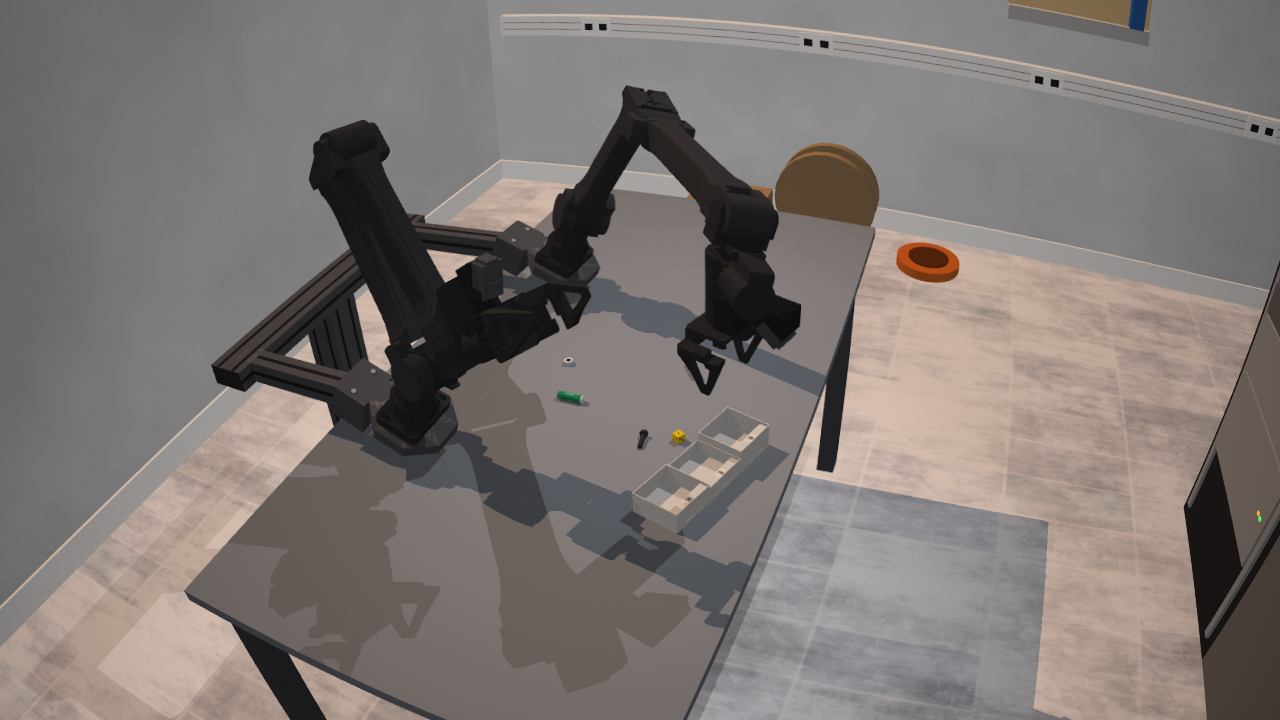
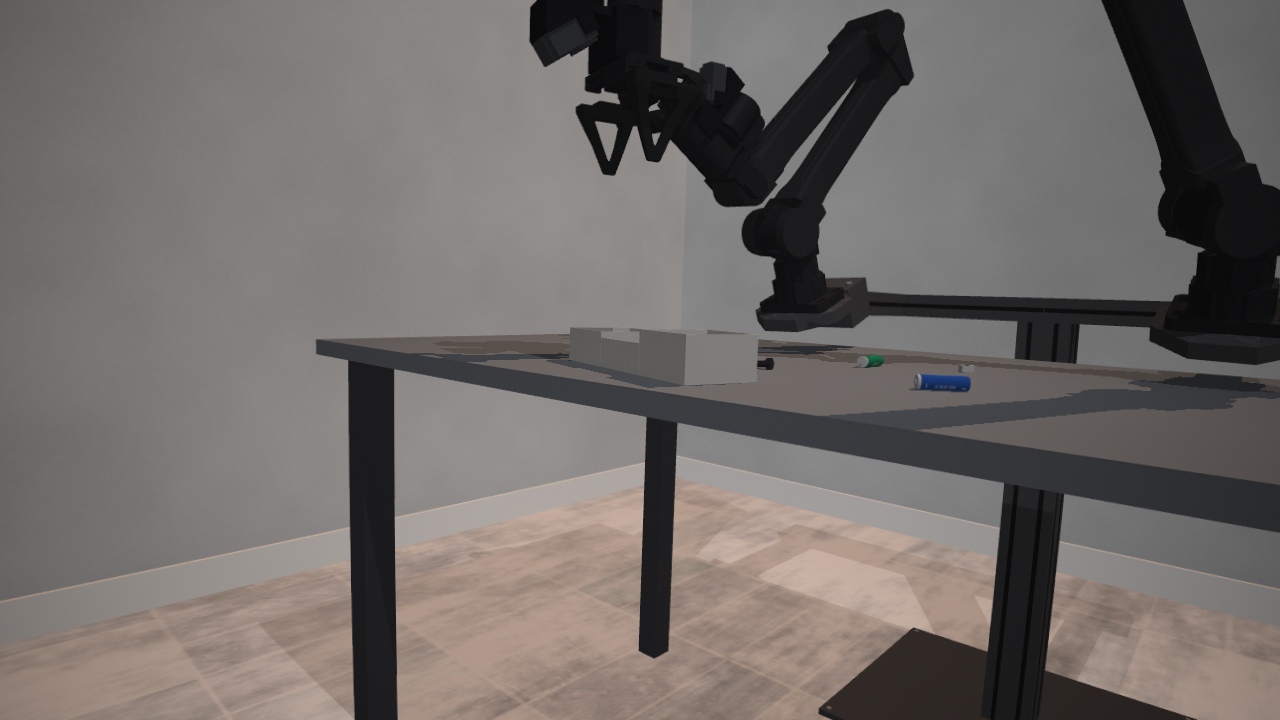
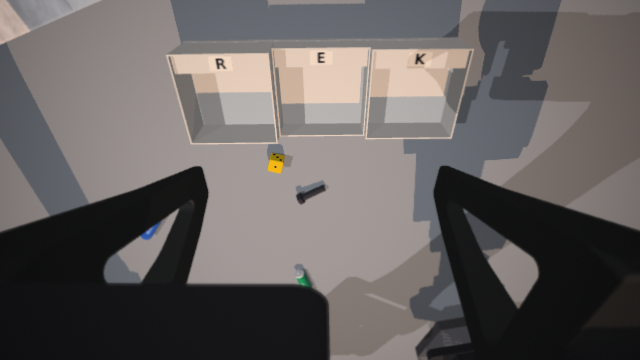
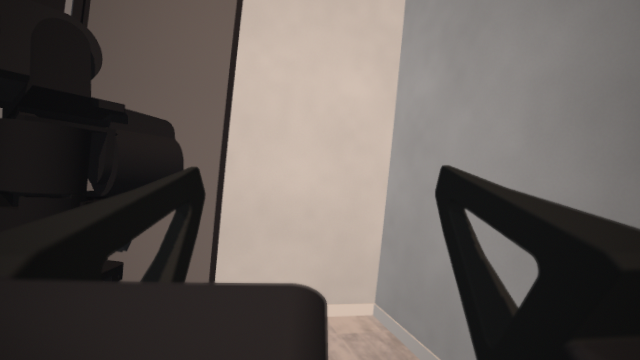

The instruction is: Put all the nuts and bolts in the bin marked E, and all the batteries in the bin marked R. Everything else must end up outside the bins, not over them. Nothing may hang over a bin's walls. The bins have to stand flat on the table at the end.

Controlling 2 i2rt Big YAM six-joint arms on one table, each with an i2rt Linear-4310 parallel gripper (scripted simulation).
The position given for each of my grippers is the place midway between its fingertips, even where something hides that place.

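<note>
A blue battery [image 2: 922,381] is visible; it is out of frame in image 4. The bin row [image 1: 728,446] [image 3: 318,87] can be seen as well, though in image 4 the row is out of frame. My left gripper appears at [image 1: 725,377], [image 2: 629,168] and [image 3: 320,179]; my right gripper at [image 1: 562,304], [image 2: 628,62] and [image 4: 319,180].
</note>
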